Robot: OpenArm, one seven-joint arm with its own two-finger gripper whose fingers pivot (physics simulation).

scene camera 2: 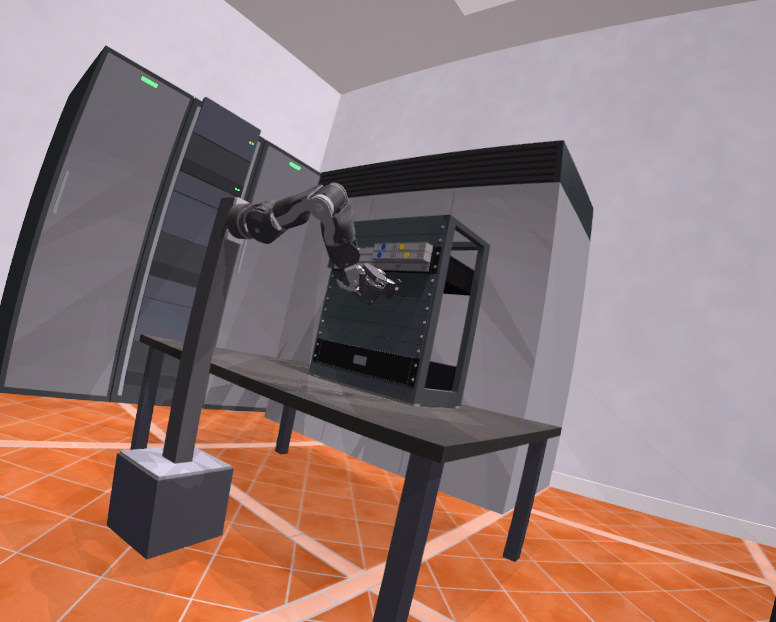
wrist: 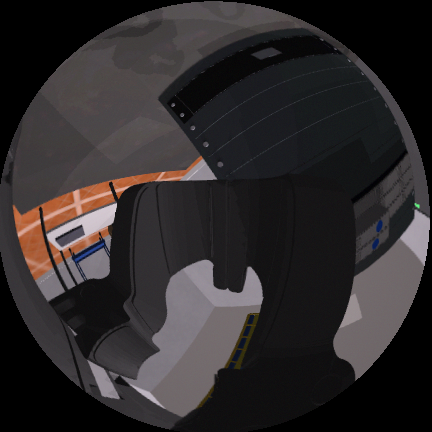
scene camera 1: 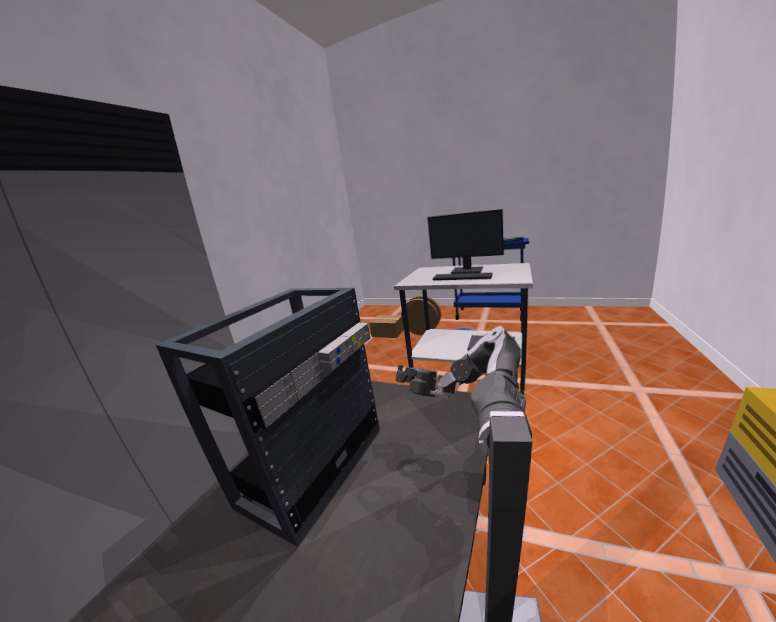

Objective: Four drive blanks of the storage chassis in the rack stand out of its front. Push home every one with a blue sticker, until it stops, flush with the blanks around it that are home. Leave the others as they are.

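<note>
Two blanks with blue stickers, the upper (scene camera 1: 338, 350) (scene camera 2: 382, 246) (wrist: 379, 226) and the lower (scene camera 1: 337, 360) (scene camera 2: 379, 255) (wrist: 375, 244), stand out of the chassis (scene camera 1: 278, 396) front, one above the other. Beside them, two blanks with yellow stickers, the upper (scene camera 1: 353, 338) (scene camera 2: 401, 246) and the lower (scene camera 1: 359, 344) (scene camera 2: 406, 255), also stand out. My gripper (scene camera 1: 400, 373) (scene camera 2: 395, 284) (wrist: 234, 236) is shut and empty. It hangs in front of the rack, lower than the stickered blanks and apart from them. In the wrist view its fingers hide part of the rack front.
The black rack (scene camera 1: 257, 463) (scene camera 2: 437, 323) (wrist: 300, 110) stands on the dark table (scene camera 1: 349, 550) (scene camera 2: 388, 421). Its front has dark panels below the chassis. The arm's post (scene camera 1: 508, 518) (scene camera 2: 194, 375) stands at the table's edge. A desk (scene camera 1: 414, 277) with a monitor (scene camera 1: 465, 234) is farther back.
</note>
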